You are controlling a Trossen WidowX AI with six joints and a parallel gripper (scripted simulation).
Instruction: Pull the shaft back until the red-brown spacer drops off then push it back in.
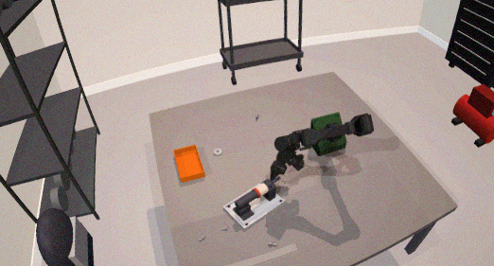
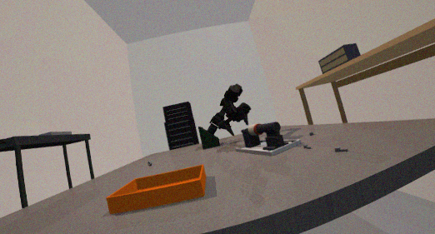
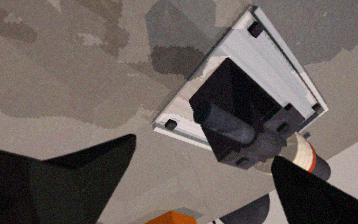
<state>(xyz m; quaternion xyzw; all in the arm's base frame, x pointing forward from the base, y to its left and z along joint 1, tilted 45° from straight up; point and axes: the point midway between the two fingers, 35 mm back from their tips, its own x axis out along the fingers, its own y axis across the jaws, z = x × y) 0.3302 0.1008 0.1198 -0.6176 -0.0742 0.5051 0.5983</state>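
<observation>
The dark shaft lies 70 mm ahead of my gripper tip, 50 mm to the left of it and 10 mm below it. Round my gripper tip: cream spacer: 80 mm ahead, 50 mm to the left, 10 mm below; red-brown spacer: 100 mm ahead, 60 mm to the left, 10 mm below; orange tray: 340 mm ahead, 270 mm to the right, 80 mm below.
</observation>
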